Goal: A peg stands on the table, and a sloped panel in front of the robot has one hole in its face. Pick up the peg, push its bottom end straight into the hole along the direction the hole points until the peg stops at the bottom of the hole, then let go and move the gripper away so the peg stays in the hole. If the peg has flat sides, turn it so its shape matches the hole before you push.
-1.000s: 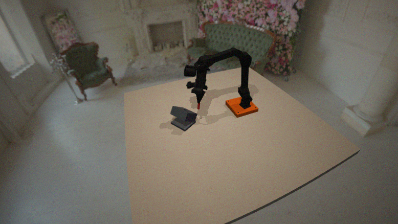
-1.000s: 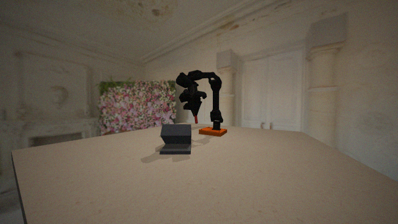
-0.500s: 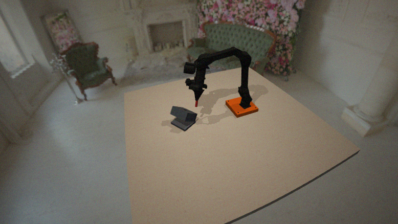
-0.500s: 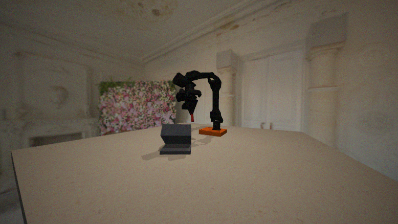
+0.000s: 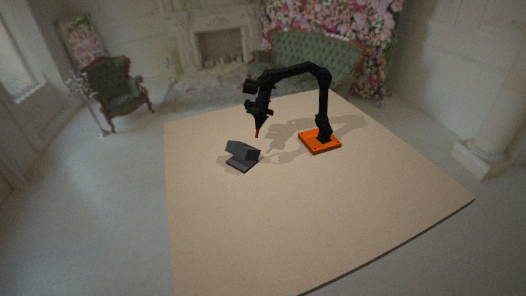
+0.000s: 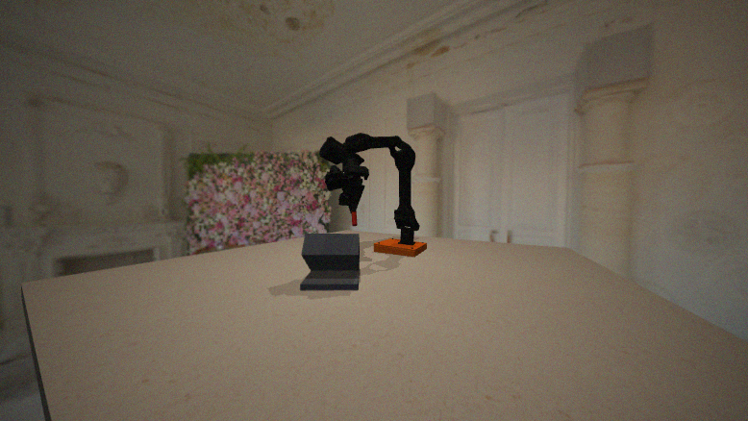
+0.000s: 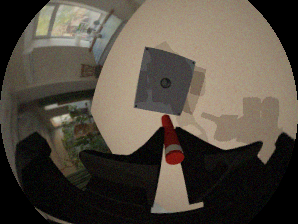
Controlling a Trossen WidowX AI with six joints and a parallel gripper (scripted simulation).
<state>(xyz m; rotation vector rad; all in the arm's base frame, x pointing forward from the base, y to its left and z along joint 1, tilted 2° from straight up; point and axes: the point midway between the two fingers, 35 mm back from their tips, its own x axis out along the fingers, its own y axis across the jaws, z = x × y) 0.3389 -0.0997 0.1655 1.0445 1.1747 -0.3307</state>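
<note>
Now: gripper tip 10 cm above the dark grey sloped panel, 8 cm short of it and 1 cm to the left of it. Also, from my gripper tip: flat panel foot: 16 cm below, 10 cm ahead, 1 cm to the right; then thin red peg: 1 cm behind, 1 cm above.
</note>
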